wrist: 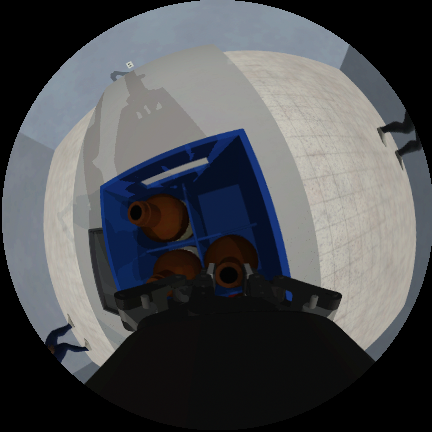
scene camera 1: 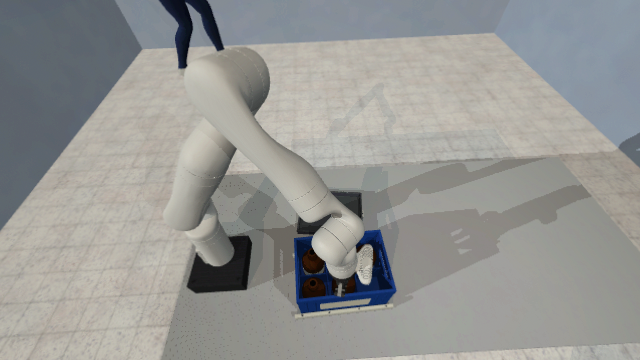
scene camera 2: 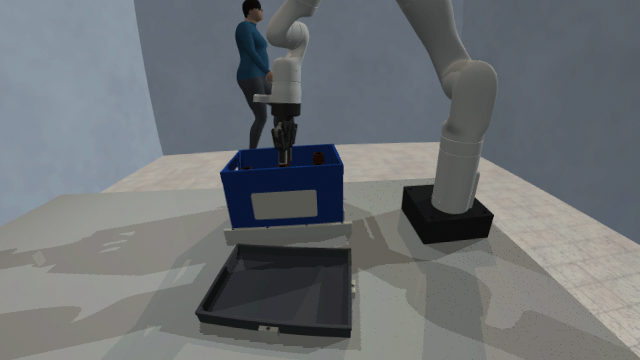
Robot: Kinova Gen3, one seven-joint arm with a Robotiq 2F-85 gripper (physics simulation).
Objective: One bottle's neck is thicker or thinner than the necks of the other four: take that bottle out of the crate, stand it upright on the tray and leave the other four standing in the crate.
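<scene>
The blue crate holds brown bottles. My gripper points down into it and is shut on the neck of the front middle bottle, which stands upright in its compartment. A front left bottle and a back left bottle stand beside it. A back right bottle and a back middle bottle show in the wrist view. The front right compartment is empty. The dark tray is empty. Neck widths are hard to compare.
The arm's black base block stands to the side of the crate. A pale strip lies along the crate's foot. The crate's high walls surround the bottles and thin dividers separate them. A person stands beyond the crate.
</scene>
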